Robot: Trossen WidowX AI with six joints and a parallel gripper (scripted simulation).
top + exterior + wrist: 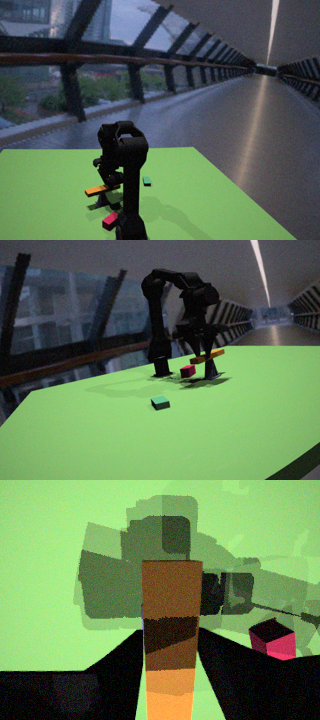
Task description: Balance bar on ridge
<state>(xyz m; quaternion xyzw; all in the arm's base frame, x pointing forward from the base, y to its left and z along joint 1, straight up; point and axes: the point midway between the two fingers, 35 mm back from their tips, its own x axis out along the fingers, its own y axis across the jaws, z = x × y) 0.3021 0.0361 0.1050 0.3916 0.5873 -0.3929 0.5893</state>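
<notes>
The orange bar lies 1 cm behind my gripper tip and 2 cm to the left of it. From my gripper tip the other things lie so: red block: 15 cm behind, 1 cm to the left, 5 cm below; teal block: 13 cm ahead, 21 cm to the right, 6 cm below.
</notes>
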